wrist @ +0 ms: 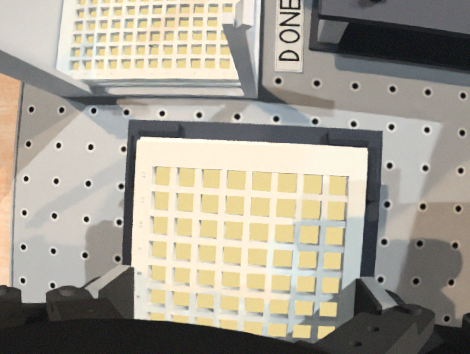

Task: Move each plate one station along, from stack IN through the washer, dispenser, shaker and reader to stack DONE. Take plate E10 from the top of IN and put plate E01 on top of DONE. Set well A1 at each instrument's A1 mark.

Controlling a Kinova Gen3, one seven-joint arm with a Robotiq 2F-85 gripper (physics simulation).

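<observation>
A cream plate [252, 154] with yellow square wells lies in a dark nest [252, 132] at the centre of the wrist view. Its small column numbers run up the left edge, with the high numbers at the far end; well A1 is hidden, and no plate name can be read. My gripper [243, 298] is shut on this plate, one finger against its left side and one against its right. Another plate [155, 74] with yellow wells sits in a light grey holder [175, 92] at the upper left. The DONE label [289, 42] lies just right of that holder.
A dark instrument [400, 20] stands at the upper right, beyond the DONE label. An upright grey post [240, 55] rises at the right front corner of the light holder. The perforated grey board [70, 195] extends around the nest, with wood at its left edge.
</observation>
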